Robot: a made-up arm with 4 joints. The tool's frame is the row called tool. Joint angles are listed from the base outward.
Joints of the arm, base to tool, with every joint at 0 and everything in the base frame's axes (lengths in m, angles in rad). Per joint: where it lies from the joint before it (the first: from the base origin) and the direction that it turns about. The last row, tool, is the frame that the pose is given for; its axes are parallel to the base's.
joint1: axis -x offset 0 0 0.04
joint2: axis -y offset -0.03 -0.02 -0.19
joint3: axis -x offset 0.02 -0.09 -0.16
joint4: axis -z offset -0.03 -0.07 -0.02
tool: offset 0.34 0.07 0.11
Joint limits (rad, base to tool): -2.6..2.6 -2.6..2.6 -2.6..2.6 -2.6..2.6
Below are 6 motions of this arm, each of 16 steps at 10 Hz.
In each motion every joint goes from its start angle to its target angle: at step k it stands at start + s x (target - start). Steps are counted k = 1, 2, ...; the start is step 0. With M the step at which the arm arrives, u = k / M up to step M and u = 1 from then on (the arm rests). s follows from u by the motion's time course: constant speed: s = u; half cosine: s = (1 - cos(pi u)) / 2; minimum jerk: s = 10 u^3 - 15 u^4 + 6 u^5.
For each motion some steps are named. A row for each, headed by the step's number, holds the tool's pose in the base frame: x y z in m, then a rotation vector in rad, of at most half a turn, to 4 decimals.
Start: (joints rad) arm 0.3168 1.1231 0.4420 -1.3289
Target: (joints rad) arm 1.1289 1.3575 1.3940 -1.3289
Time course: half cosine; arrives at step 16
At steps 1, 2, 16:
1: 0.1517 0.0821 -0.2756 -1.3247 -0.5066 1.0419
2: 0.1593 0.0729 -0.2789 -1.3663 -0.4864 1.0286
16: 0.3780 -0.2367 -0.1022 -2.6508 -0.0897 0.2214

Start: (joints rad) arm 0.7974 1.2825 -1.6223 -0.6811
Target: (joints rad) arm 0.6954 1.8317 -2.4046 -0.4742
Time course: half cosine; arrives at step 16
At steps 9, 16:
9: 0.0180 -0.1656 0.2625 1.0127 -0.5989 2.1864
16: 0.0260 -0.1542 0.2918 1.2360 -0.3460 2.4138

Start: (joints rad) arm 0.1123 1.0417 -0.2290 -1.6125
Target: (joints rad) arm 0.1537 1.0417 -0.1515 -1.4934
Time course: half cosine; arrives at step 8
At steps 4, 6, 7, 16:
4: -0.0498 0.1030 -0.2402 -0.7687 -0.8660 1.5652
6: -0.0369 0.1063 -0.2335 -0.7771 -0.8476 1.5218
7: -0.0329 0.1072 -0.2315 -0.7798 -0.8423 1.5083
16: -0.0314 0.1075 -0.2308 -0.7808 -0.8404 1.5036

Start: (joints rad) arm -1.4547 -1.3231 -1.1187 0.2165
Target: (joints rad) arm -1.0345 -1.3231 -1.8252 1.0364
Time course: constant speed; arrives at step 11
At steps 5, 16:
5: -0.2903 0.4820 -0.3494 1.6084 2.3270 -0.2918
16: -0.4591 0.3960 -0.3290 -1.2335 -2.7268 0.8075

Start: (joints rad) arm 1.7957 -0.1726 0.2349 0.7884
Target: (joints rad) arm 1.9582 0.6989 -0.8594 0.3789
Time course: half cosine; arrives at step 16
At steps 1, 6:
1: 0.2440 -0.1662 0.4314 -1.9690 -0.6607 -0.6282
6: 0.2788 -0.1516 0.4380 -1.6414 -0.6298 -0.3936

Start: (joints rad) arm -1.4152 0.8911 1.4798 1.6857
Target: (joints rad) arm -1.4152 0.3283 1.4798 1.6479
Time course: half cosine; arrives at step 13
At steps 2, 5, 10, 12, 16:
2: -0.2146 -0.0065 -0.0178 0.0495 -0.1489 -2.5333
5: -0.1818 -0.0335 -0.0136 0.0293 -0.1310 -2.3757
10: -0.1020 -0.0712 -0.0076 -0.0084 -0.0955 -2.0477
12: -0.0846 -0.0755 -0.0069 -0.0154 -0.0885 -1.9815
16: -0.0823 -0.0759 -0.0068 -0.0163 -0.0876 -1.9728

